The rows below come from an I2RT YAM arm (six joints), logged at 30 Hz.
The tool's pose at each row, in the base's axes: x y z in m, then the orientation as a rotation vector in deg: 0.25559 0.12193 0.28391 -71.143 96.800 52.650; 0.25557 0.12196 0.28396 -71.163 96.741 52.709; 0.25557 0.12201 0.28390 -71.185 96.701 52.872; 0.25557 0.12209 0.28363 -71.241 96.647 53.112; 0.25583 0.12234 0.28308 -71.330 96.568 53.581; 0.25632 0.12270 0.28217 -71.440 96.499 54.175; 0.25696 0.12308 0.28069 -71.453 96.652 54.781; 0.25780 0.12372 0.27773 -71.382 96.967 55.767; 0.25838 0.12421 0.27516 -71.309 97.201 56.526; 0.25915 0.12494 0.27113 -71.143 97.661 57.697; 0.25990 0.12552 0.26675 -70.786 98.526 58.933; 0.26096 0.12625 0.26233 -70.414 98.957 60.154; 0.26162 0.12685 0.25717 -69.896 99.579 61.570; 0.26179 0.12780 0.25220 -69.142 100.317 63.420; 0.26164 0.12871 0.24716 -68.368 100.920 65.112; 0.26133 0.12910 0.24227 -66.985 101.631 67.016
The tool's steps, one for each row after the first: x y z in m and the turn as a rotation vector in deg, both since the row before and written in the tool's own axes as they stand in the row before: -0.00005 0.00003 0.00000 -0.052 -0.041 -0.017; 0.00004 0.00001 0.00007 -0.123 -0.047 0.039; 0.00022 0.00000 0.00018 -0.194 -0.052 0.051; 0.00037 -0.00024 0.00049 -0.368 -0.095 0.124; 0.00062 -0.00047 0.00077 -0.464 -0.098 0.177; 0.00111 -0.00068 0.00102 -0.415 -0.001 0.352; 0.00234 -0.00098 0.00186 -0.626 -0.006 0.647; 0.00207 -0.00076 0.00152 -0.473 -0.018 0.500; 0.00328 -0.00112 0.00231 -0.700 0.015 0.850; 0.00364 -0.00126 0.00229 -0.633 0.175 1.192; 0.00352 -0.00163 0.00248 -0.639 -0.115 0.928; 0.00431 -0.00150 0.00257 -0.695 -0.091 1.181; 0.00413 -0.00104 0.00274 -0.881 -0.197 1.526; 0.00428 -0.00092 0.00267 -0.778 -0.260 1.383; 0.00434 -0.00096 0.00209 -0.650 -0.556 1.764
